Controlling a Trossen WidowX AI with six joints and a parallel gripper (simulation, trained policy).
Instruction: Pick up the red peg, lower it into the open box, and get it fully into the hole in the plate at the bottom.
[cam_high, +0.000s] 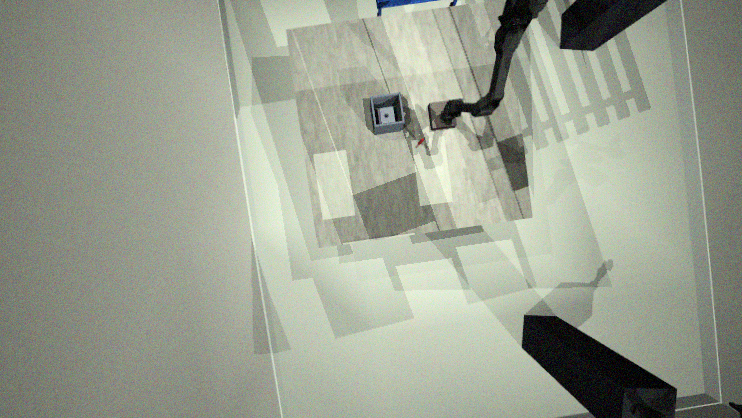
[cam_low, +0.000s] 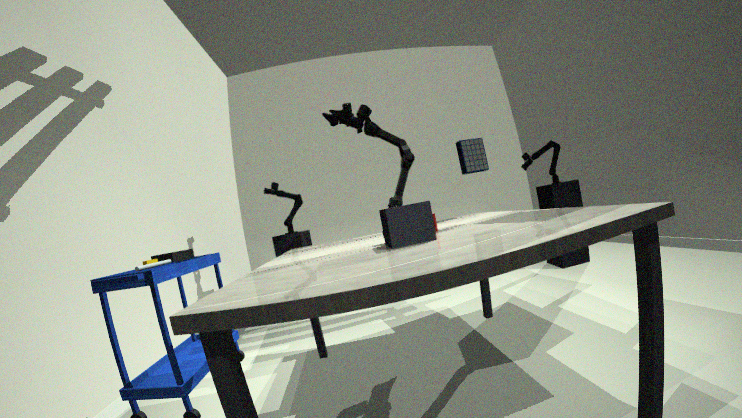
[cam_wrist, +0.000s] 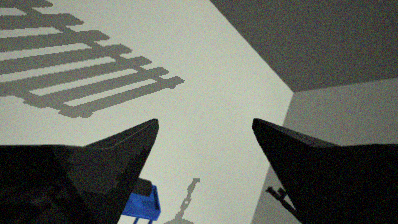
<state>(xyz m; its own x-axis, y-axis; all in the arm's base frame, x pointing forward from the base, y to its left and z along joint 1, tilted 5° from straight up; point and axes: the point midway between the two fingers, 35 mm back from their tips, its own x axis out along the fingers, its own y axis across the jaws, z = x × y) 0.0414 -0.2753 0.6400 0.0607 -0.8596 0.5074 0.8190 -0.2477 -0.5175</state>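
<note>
Now: gripper tip 14 cm short of the red peg, 42 cm to the right of it and 67 cm above it. The rest, counted from my gripper tip: grey plate (35 cm ahead, 29 cm to the left, 66 cm below).
</note>
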